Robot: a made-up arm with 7 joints. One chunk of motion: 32 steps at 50 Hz.
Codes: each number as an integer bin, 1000 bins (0 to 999) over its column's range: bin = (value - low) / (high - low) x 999, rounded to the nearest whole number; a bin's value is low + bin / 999 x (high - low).
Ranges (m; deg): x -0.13..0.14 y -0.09..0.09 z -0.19..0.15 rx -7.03..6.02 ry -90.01..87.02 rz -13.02..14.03
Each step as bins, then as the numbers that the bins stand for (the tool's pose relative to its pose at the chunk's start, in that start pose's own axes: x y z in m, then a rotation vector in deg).
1 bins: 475 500 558 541 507 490
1 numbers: -0.0016 0.0001 -0.0001 0.04 -0.17 0.25
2 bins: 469 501 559 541 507 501
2 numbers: -0.0032 0.0003 0.0003 0.04 -0.17 0.55
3 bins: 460 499 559 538 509 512
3 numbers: -0.0057 -0.0001 0.0003 0.00 0.19 0.84
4 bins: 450 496 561 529 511 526
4 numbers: -0.0084 -0.0006 0.0009 -0.12 0.54 1.22
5 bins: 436 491 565 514 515 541
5 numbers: -0.0122 -0.0015 0.0023 -0.32 1.25 1.63
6 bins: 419 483 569 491 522 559
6 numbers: -0.0168 -0.0030 0.0037 -0.62 2.49 2.12
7 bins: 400 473 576 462 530 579
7 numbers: -0.0219 -0.0048 0.0060 -0.99 3.91 2.66
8 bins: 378 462 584 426 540 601
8 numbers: -0.0278 -0.0068 0.0088 -1.47 5.68 3.25
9 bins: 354 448 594 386 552 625
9 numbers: -0.0343 -0.0093 0.0122 -1.99 7.81 3.90
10 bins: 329 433 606 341 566 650
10 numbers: -0.0411 -0.0120 0.0162 -2.58 10.29 4.58
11 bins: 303 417 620 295 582 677
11 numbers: -0.0481 -0.0149 0.0210 -3.18 13.12 5.31
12 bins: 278 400 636 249 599 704
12 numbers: -0.0549 -0.0179 0.0265 -3.78 16.14 6.04
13 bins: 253 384 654 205 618 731
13 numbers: -0.0616 -0.0208 0.0326 -4.35 19.50 6.77
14 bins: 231 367 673 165 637 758
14 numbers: -0.0676 -0.0239 0.0390 -4.87 22.87 7.50
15 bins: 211 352 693 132 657 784
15 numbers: -0.0730 -0.0266 0.0459 -5.31 26.42 8.21
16 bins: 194 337 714 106 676 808
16 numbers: -0.0776 -0.0293 0.0530 -5.65 29.78 8.86
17 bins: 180 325 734 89 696 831
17 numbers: -0.0814 -0.0314 0.0598 -5.87 33.33 9.48
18 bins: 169 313 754 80 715 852
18 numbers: -0.0843 -0.0336 0.0666 -5.98 36.69 10.05
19 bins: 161 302 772 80 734 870
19 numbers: -0.0865 -0.0356 0.0727 -5.98 40.06 10.54
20 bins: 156 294 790 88 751 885
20 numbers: -0.0878 -0.0370 0.0789 -5.88 43.07 10.94
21 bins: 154 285 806 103 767 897
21 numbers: -0.0884 -0.0386 0.0843 -5.68 45.91 11.27
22 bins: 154 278 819 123 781 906
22 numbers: -0.0884 -0.0399 0.0887 -5.42 48.39 11.51
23 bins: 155 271 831 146 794 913
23 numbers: -0.0881 -0.0412 0.0928 -5.12 50.69 11.70
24 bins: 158 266 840 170 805 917
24 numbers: -0.0873 -0.0421 0.0959 -4.81 52.64 11.81
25 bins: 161 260 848 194 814 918
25 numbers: -0.0865 -0.0432 0.0986 -4.50 54.24 11.84
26 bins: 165 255 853 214 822 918
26 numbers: -0.0854 -0.0441 0.1003 -4.23 55.65 11.84
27 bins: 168 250 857 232 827 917
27 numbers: -0.0846 -0.0450 0.1017 -4.00 56.54 11.81
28 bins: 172 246 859 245 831 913
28 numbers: -0.0835 -0.0457 0.1024 -3.83 57.25 11.70
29 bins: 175 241 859 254 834 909
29 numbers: -0.0827 -0.0466 0.1024 -3.71 57.78 11.59
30 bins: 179 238 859 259 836 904
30 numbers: -0.0816 -0.0471 0.1024 -3.65 58.14 11.46
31 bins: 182 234 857 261 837 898
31 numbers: -0.0808 -0.0478 0.1017 -3.62 58.31 11.30
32 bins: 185 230 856 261 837 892
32 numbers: -0.0800 -0.0486 0.1013 -3.62 58.31 11.13
